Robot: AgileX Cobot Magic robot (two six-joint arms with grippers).
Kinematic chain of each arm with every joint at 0, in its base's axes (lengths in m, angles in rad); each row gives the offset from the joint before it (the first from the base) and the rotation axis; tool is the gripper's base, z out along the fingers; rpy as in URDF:
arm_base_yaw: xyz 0 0 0.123 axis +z
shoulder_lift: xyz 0 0 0 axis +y
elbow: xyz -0.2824 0 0.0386 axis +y
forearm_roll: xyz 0.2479 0 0.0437 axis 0.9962 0 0.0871
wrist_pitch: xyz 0 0 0 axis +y
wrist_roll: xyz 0.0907 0 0.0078 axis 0.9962 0 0.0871
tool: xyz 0 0 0 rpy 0 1.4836 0
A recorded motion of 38 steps. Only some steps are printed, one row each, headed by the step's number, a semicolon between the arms.
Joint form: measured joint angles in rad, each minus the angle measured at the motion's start. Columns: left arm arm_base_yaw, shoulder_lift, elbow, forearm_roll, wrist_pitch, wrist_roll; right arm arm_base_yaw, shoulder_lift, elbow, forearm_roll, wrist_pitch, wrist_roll.
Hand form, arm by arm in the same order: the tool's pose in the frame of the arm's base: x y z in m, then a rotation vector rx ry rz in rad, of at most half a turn. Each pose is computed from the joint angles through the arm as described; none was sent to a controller.
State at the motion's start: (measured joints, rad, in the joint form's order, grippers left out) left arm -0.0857 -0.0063 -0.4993 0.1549 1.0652 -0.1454; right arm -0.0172 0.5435 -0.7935 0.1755 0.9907 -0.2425
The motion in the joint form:
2: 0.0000 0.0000 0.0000 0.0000 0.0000 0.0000; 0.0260 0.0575 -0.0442 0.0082 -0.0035 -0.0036
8: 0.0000 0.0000 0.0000 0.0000 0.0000 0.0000; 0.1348 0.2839 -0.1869 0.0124 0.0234 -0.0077
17: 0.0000 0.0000 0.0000 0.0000 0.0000 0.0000; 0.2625 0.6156 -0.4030 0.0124 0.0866 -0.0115
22: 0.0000 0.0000 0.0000 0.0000 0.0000 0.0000; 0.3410 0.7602 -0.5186 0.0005 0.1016 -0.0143
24: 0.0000 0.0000 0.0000 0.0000 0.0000 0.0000; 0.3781 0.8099 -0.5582 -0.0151 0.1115 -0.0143
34: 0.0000 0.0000 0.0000 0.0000 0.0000 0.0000; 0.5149 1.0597 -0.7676 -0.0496 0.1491 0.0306
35: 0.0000 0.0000 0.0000 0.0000 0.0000 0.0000; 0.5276 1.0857 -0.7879 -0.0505 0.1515 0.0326
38: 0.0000 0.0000 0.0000 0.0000 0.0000 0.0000; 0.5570 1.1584 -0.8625 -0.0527 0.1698 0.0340
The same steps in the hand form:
2: -0.0054 0.0128 0.2774 -0.0688 2.0325 0.0401; 0.0908 0.0147 0.3602 -0.2528 2.2045 0.0958
8: -0.0054 0.0128 0.2774 -0.0688 2.0325 0.0401; 0.1377 0.0308 0.3756 -0.3892 2.2980 0.1698
17: -0.0054 0.0128 0.2774 -0.0688 2.0325 0.0401; 0.2107 0.0682 0.3773 -0.5768 2.4469 0.2409
22: -0.0054 0.0128 0.2774 -0.0688 2.0325 0.0401; 0.2414 0.0960 0.3761 -0.6906 2.4685 0.2567
24: -0.0054 0.0128 0.2774 -0.0688 2.0325 0.0401; 0.2503 0.1084 0.3739 -0.7469 2.4763 0.2501
34: -0.0054 0.0128 0.2774 -0.0688 2.0325 0.0401; 0.2928 0.1709 0.3569 -0.8986 2.5214 0.2611
35: -0.0054 0.0128 0.2774 -0.0688 2.0325 0.0401; 0.2965 0.1779 0.3538 -0.9152 2.5251 0.2634
38: -0.0054 0.0128 0.2774 -0.0688 2.0325 0.0401; 0.3073 0.1961 0.3489 -0.9592 2.5285 0.2678

